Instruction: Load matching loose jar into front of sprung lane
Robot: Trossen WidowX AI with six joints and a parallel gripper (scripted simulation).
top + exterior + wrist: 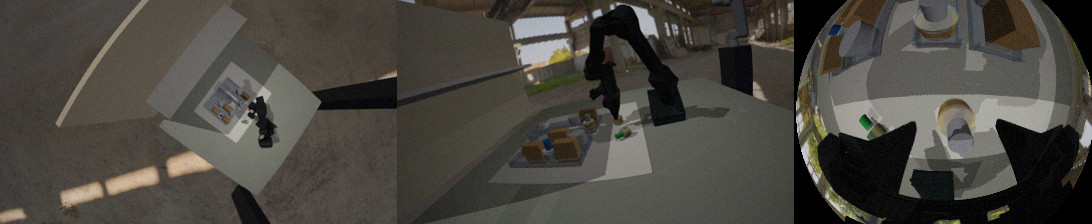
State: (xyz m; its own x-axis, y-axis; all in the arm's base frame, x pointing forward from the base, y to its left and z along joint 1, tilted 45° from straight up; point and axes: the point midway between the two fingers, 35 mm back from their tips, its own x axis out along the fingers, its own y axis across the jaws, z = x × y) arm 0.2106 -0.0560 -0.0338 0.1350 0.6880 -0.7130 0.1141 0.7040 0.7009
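Now: gripper tip 14 cm to the right of the green jar and 2 cm above it. Also, from my gripper tip: wall panel (73 cm ahead, 5 cm to the right, 36 cm above).
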